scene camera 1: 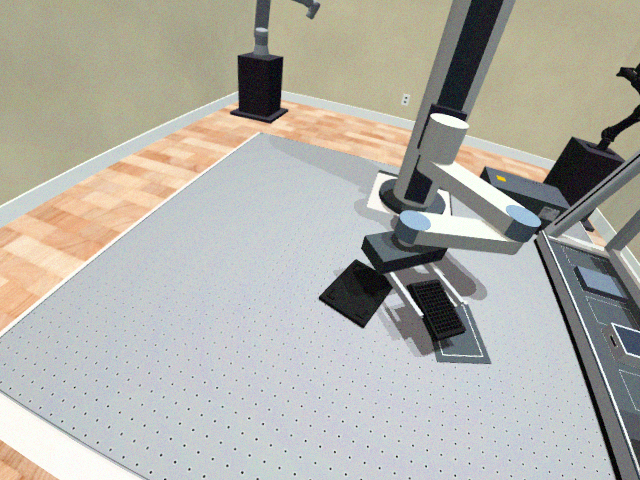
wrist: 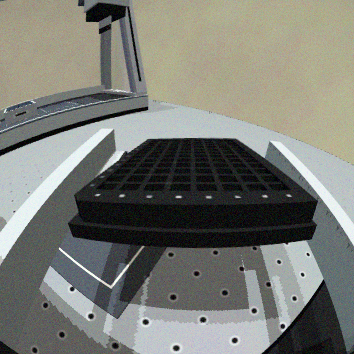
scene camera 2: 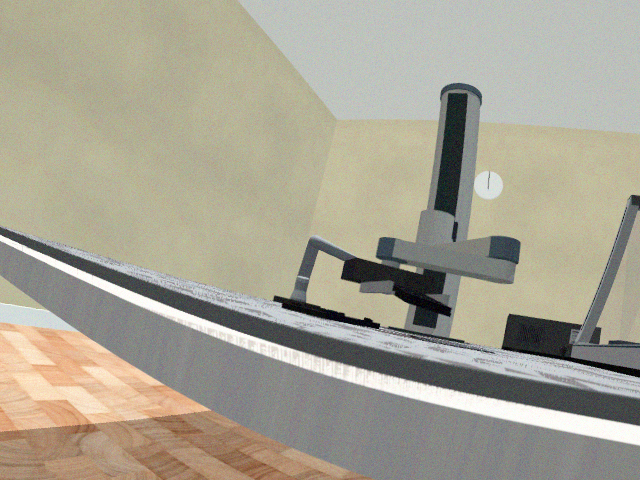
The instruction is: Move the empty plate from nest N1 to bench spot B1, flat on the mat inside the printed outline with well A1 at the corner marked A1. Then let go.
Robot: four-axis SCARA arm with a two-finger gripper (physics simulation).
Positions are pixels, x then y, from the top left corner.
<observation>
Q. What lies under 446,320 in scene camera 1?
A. A black well plate.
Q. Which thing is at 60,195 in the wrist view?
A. The gripper.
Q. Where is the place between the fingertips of the gripper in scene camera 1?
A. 441,311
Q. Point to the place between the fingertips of the gripper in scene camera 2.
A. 419,293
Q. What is the gripper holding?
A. A black well plate.
</observation>
